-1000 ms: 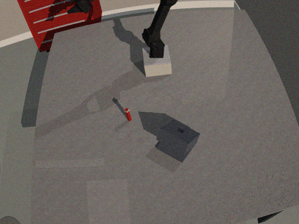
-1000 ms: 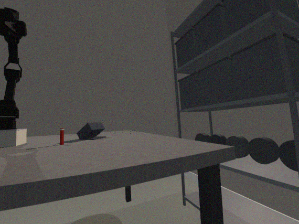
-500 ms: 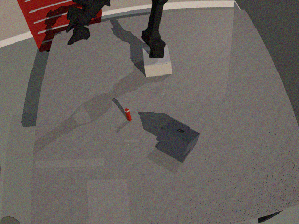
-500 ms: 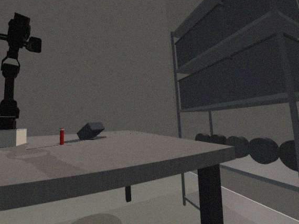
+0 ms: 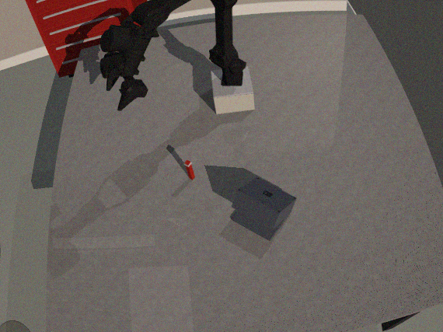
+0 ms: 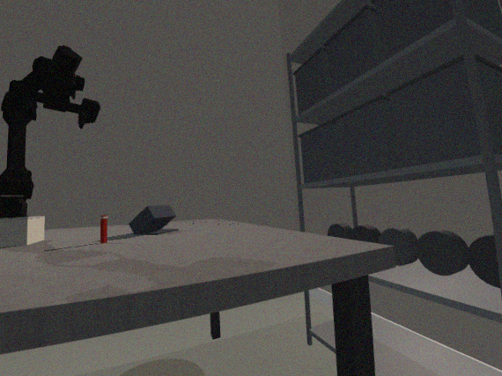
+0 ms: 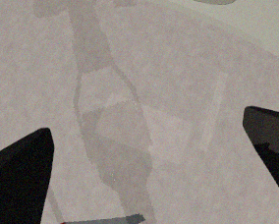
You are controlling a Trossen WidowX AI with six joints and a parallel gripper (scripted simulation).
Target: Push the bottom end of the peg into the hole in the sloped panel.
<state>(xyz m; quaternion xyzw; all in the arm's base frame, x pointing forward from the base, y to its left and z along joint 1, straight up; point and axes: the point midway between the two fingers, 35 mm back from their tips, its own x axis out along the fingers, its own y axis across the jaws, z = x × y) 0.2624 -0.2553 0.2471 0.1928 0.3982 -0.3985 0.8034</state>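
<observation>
Right now the red square peg is 40 mm ahead of my gripper tip, 170 mm to the left of it and 250 mm below it. From my gripper tip the other things lie so: sloped panel (140 mm ahead, 390 mm to the left, 250 mm below).
</observation>
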